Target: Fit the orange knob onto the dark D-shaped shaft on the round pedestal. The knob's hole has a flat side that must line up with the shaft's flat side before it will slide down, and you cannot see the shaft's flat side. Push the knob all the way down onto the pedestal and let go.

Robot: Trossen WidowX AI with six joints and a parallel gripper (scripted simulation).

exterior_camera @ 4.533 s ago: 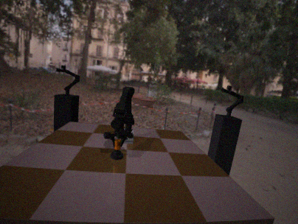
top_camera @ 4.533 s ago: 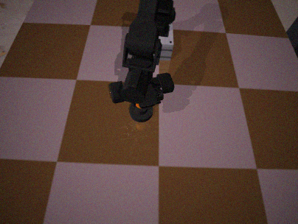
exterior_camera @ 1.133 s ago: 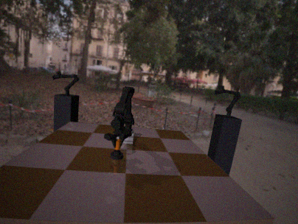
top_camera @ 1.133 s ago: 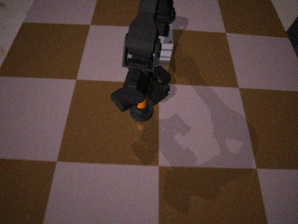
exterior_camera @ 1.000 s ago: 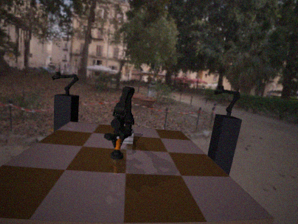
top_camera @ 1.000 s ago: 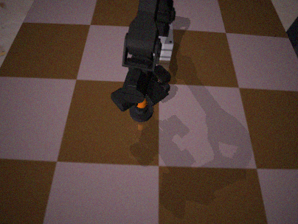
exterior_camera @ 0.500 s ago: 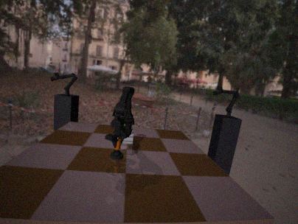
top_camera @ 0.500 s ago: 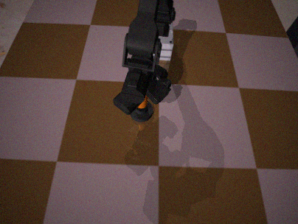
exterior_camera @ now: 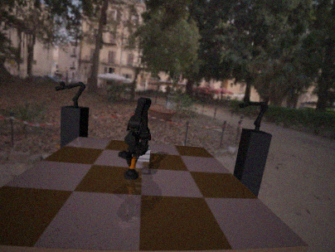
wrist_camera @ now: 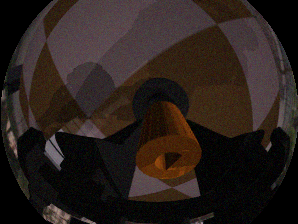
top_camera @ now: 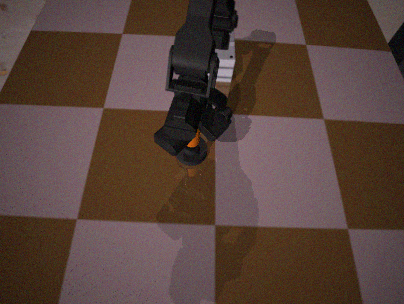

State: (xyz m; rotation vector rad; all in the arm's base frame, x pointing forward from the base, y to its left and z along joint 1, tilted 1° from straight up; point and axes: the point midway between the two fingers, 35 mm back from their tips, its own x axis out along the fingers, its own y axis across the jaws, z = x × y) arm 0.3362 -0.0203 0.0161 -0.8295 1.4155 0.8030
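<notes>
My gripper tip is 2 cm below the orange knob. Round my gripper tip: dark round pedestal: 4 cm below.
</notes>
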